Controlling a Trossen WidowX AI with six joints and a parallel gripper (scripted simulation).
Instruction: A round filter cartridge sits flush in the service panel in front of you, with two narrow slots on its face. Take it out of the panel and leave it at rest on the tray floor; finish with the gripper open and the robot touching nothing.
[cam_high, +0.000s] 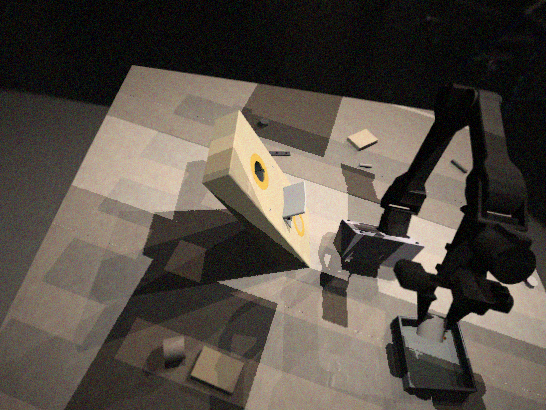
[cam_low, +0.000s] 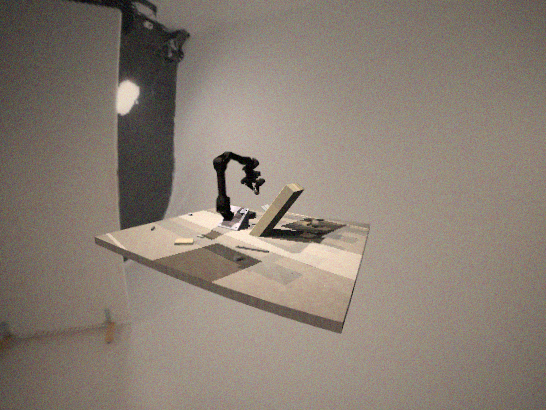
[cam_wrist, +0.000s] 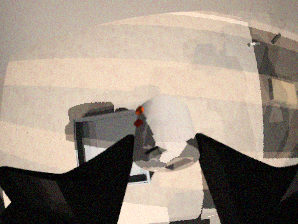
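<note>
The blue-grey tray lies 20 cm below my gripper tip and 11 cm behind it. Also, from my gripper tip: cream service panel: 30 cm to the right, 28 cm ahead, 6 cm below; pale round filter cartridge: right at my gripper tip.
</note>
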